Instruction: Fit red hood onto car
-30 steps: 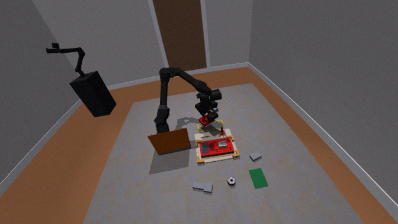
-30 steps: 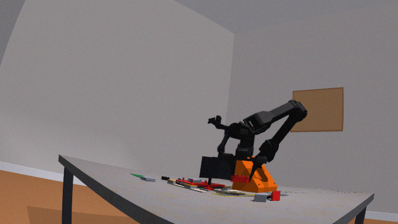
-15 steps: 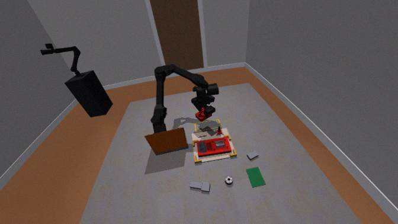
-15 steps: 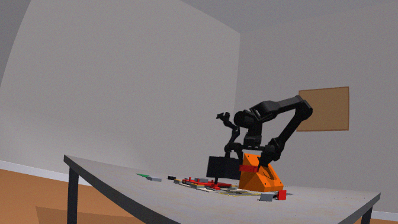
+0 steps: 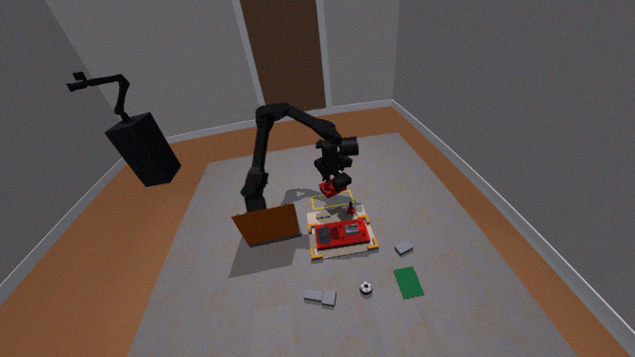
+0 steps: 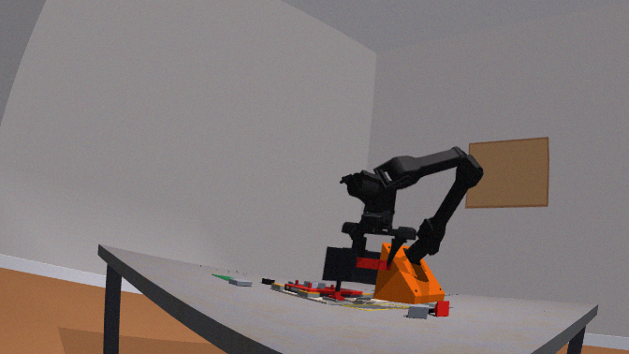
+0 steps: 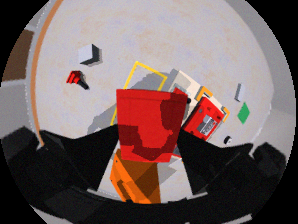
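My gripper tip is now 16 cm to the left of the grey engine block, 9 cm above it and 4 cm short of it. Also, from my gripper tip: green plate 39 cm to the right, 18 cm ahead, 11 cm below; then red hood right at my gripper tip; then jig 15 cm to the right, 10 cm below.
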